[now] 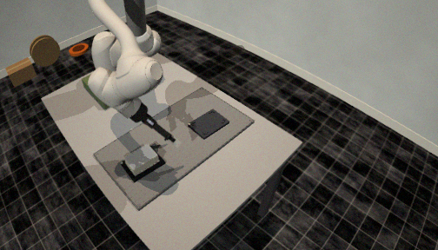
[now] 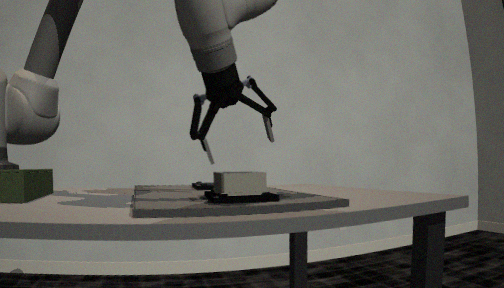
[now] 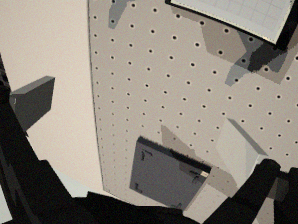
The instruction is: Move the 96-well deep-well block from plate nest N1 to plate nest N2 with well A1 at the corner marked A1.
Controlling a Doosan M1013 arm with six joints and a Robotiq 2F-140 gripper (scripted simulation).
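Now: hand 5 cm past the white deep-well block, 13 cm to the left of it and 7 cm above it.
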